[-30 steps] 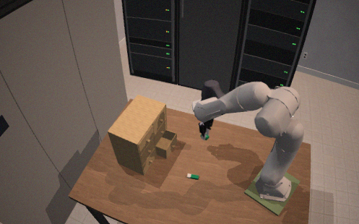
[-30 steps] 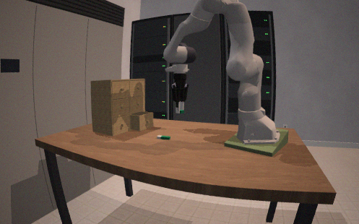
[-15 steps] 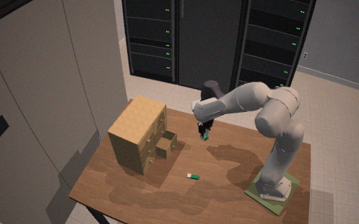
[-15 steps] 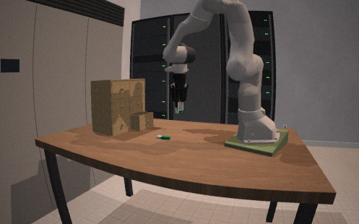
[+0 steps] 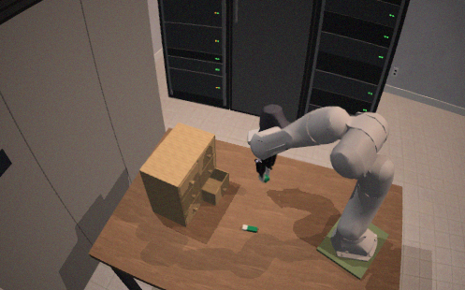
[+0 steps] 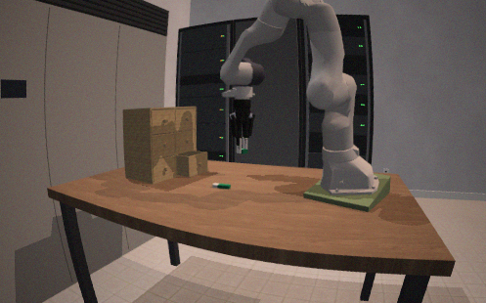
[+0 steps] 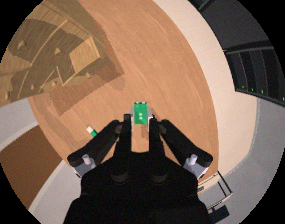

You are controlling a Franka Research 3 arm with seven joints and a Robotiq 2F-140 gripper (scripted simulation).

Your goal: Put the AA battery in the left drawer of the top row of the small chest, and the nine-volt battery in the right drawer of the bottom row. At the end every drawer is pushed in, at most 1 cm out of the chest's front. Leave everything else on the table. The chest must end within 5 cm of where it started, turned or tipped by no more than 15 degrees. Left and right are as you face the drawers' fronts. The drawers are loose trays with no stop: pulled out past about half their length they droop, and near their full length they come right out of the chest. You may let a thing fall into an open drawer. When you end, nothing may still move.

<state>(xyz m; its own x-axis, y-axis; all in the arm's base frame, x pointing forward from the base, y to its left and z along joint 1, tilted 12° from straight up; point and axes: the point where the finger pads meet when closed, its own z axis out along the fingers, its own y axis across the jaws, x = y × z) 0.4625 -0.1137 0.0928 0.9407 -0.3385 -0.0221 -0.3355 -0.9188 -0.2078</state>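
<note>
Now: hand 1 cm short of the nine-volt battery and 2 cm above it. From my hand the other things lie so: white-and-green cylinder: 4 cm behind, 22 cm to the left, 13 cm below; AA battery: 28 cm ahead, 25 cm to the left, 8 cm above.
</note>
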